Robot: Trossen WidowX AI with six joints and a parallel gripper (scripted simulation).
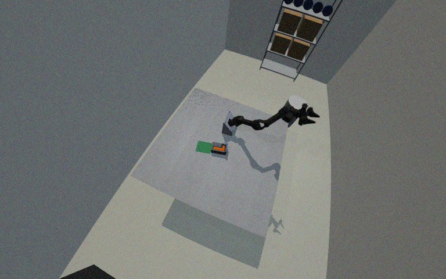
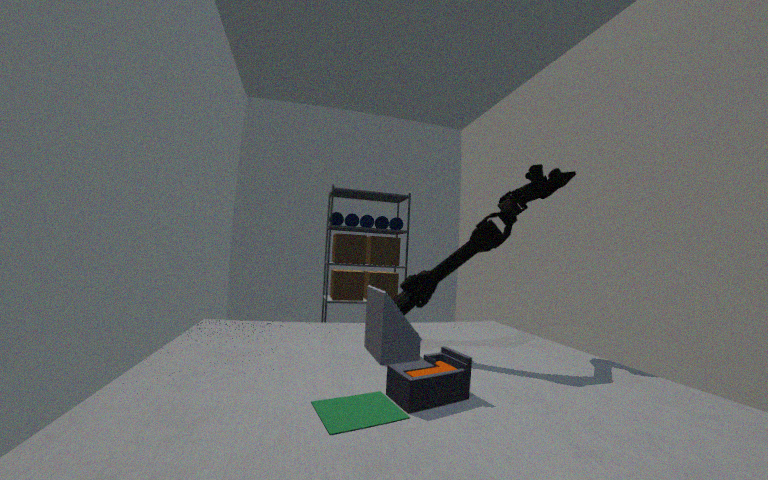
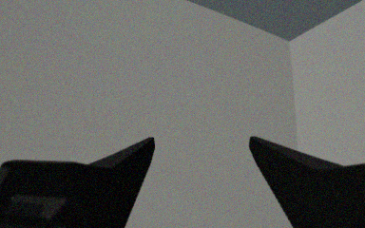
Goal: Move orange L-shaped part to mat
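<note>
My gripper tip is now 62 cm to the left of the orange l-shaped part, 56 cm above it and 17 cm short of it. Round my gripper tip: green mat 79 cm to the right, 62 cm below, 19 cm ahead.
</note>
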